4 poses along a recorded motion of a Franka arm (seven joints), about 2.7 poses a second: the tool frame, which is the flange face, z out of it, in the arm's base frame.
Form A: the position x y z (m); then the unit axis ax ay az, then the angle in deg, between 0 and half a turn.
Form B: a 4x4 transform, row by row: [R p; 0 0 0 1], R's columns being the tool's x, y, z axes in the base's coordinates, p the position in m. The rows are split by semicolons. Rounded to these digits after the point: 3 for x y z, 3 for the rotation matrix.
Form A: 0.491 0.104 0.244 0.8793 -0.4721 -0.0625 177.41
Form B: 0.547 -0.827 -0.131 0.491; -0.833 -0.553 0.019 0.104; -0.089 0.099 -0.991 0.244; 0 0 0 1
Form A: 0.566 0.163 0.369 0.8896 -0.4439 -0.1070 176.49
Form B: 0.583 -0.783 -0.217 0.566; -0.796 -0.604 0.040 0.163; -0.163 0.149 -0.975 0.369; 0 0 0 1
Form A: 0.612 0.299 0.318 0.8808 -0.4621 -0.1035 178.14
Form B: 0.552 -0.810 -0.197 0.612; -0.817 -0.573 0.067 0.299; -0.167 0.124 -0.978 0.318; 0 0 0 1
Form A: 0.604 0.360 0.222 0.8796 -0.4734 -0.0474 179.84
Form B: 0.547 -0.833 -0.085 0.604; -0.833 -0.552 0.042 0.360; -0.082 0.047 -0.996 0.222; 0 0 0 1
